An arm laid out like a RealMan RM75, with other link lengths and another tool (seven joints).
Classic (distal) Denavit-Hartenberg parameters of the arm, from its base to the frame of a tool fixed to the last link. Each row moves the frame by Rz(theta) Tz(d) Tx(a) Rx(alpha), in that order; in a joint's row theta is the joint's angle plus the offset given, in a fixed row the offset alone. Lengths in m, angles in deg.
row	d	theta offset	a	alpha
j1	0.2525	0	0	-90
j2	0	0	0	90
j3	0.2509	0	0	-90
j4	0	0	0	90
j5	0.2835	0	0	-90
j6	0	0	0	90
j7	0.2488	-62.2	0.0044	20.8
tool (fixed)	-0.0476	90	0	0
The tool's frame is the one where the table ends.
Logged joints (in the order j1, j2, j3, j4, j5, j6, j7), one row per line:
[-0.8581, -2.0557, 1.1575, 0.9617, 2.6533, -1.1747, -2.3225]
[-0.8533, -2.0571, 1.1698, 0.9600, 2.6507, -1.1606, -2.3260]
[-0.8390, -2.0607, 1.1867, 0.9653, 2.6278, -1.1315, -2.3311]
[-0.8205, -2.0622, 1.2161, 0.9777, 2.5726, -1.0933, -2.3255]
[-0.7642, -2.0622, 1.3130, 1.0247, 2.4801, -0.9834, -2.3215]
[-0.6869, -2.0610, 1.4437, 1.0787, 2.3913, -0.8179, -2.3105]
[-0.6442, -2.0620, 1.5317, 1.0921, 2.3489, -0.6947, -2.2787]
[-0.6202, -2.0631, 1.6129, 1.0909, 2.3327, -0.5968, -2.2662]
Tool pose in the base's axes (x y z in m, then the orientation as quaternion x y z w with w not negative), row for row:
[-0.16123, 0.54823, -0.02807, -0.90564, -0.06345, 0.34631, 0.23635]
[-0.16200, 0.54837, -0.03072, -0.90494, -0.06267, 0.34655, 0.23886]
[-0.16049, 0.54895, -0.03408, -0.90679, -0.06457, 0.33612, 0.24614]
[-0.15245, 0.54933, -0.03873, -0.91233, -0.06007, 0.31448, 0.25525]
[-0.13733, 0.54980, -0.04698, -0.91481, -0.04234, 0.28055, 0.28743]
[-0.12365, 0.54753, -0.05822, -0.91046, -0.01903, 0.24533, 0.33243]
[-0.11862, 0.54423, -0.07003, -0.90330, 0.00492, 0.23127, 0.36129]
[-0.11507, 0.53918, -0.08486, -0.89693, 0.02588, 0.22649, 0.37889]
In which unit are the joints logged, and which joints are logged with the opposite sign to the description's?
The joints are logged in radians. Opposite sign: j6.
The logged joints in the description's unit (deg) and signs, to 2 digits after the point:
[-49.17, -117.78, 66.32, 55.10, 152.02, 67.31, -133.07]
[-48.89, -117.86, 67.02, 55.00, 151.87, 66.50, -133.27]
[-48.07, -118.07, 67.99, 55.31, 150.56, 64.83, -133.56]
[-47.01, -118.16, 69.68, 56.02, 147.40, 62.64, -133.24]
[-43.79, -118.16, 75.23, 58.71, 142.10, 56.34, -133.01]
[-39.36, -118.09, 82.72, 61.80, 137.01, 46.86, -132.38]
[-36.91, -118.14, 87.76, 62.57, 134.58, 39.80, -130.56]
[-35.53, -118.21, 92.41, 62.50, 133.65, 34.19, -129.84]

